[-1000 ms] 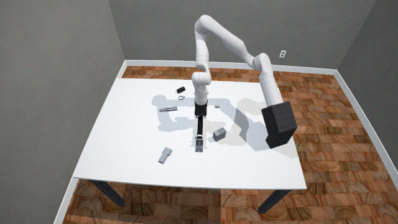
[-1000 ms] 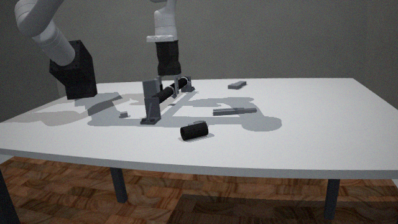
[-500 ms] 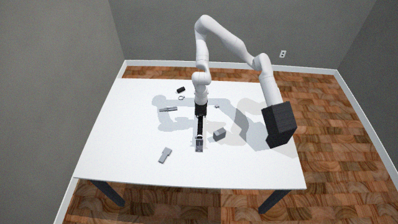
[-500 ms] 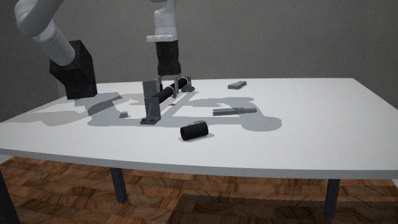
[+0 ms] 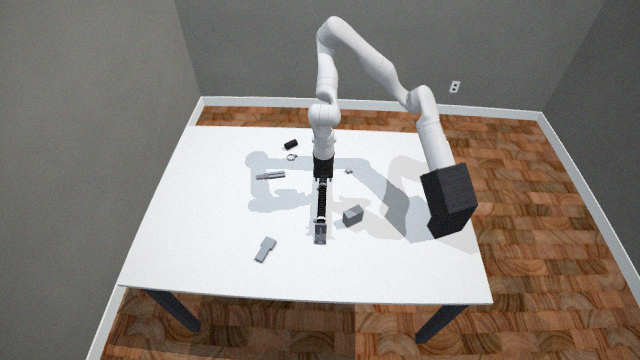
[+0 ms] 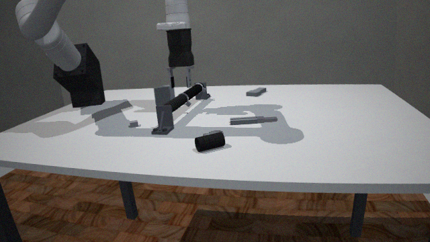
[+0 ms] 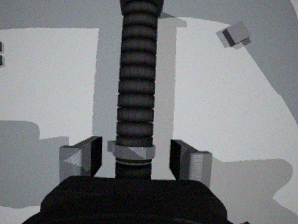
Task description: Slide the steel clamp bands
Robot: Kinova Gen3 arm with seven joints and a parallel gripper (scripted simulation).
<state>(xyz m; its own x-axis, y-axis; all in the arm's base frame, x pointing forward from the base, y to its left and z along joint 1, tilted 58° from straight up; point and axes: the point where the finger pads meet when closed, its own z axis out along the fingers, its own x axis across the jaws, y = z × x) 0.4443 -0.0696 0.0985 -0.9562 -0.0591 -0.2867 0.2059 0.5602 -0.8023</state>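
My hand is 160 mm to the right of the grey block, 90 mm past it and 70 mm above it. Also, from my hand: short black hose piece 310 mm to the right, 100 mm ahead, 90 mm below; then flat grey piece 260 mm ahead, 230 mm to the left, 100 mm below; then small grey piece 140 mm behind, 100 mm to the right, 100 mm below.
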